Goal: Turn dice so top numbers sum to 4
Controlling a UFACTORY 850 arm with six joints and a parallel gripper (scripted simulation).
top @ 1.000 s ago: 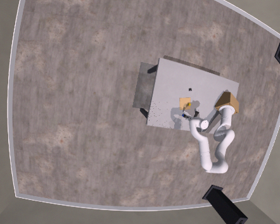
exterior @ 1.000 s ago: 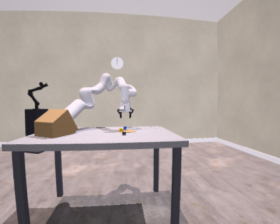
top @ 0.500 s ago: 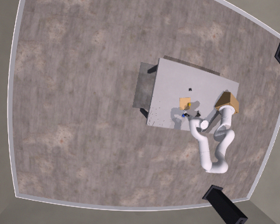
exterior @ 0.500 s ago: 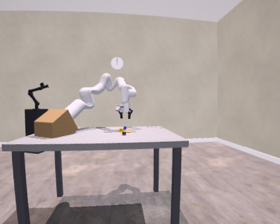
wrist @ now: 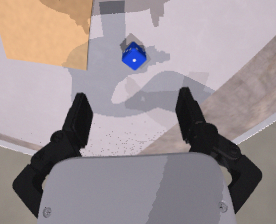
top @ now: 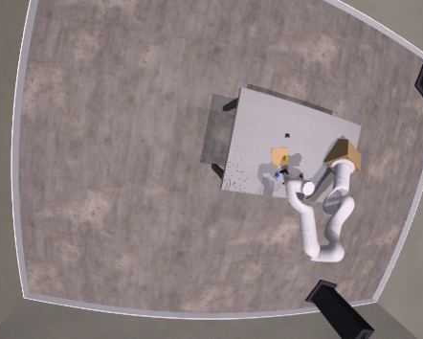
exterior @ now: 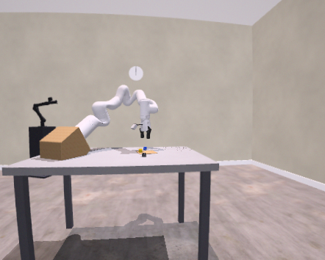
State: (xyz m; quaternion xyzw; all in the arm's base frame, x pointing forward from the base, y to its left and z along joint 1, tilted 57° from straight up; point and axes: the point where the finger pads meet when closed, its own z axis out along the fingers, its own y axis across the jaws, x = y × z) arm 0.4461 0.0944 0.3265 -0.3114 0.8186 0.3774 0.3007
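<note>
Right now my hand is 100 mm above the blue die. Also, from my hand: yellow die (150 mm to the right, 90 mm below); then tan mat (50 mm ahead, 130 mm to the right, 110 mm below); then black die (80 mm ahead, 300 mm to the right, 100 mm below).
</note>
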